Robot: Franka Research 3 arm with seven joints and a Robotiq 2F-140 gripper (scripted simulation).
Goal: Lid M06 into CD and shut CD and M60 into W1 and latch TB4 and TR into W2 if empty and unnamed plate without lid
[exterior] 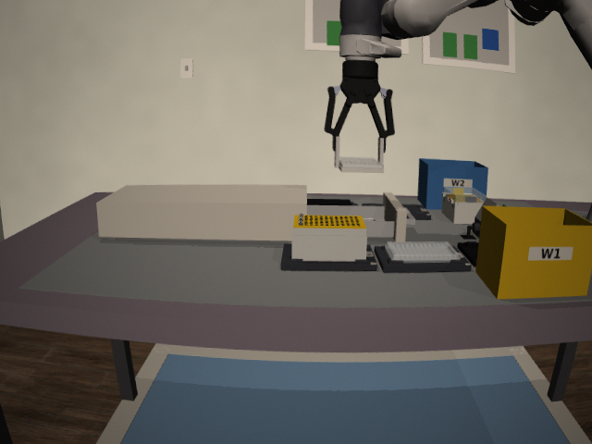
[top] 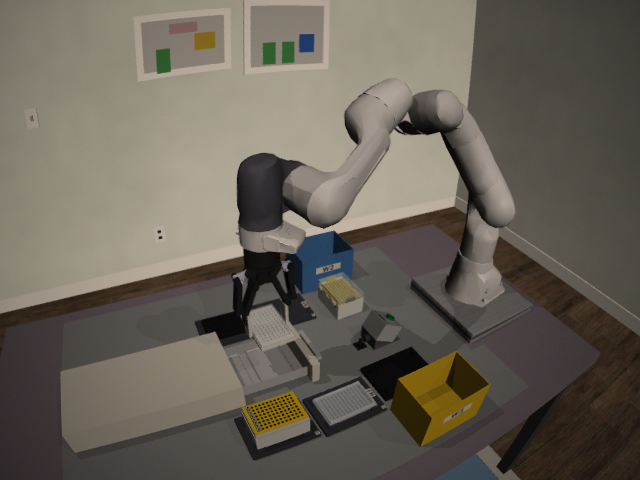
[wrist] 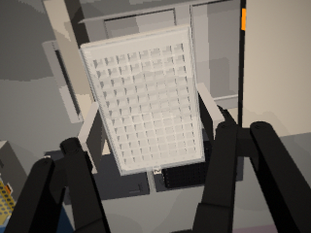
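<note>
Now: the drawer 4 cm ahead of my hand and 14 cm below it. The rest, counted from my hand: white plate 2 cm below; then cooler CD 17 cm ahead, 1 cm to the left, 13 cm below; then tip rack TR 5 cm ahead, 19 cm to the left, 11 cm below.
</note>
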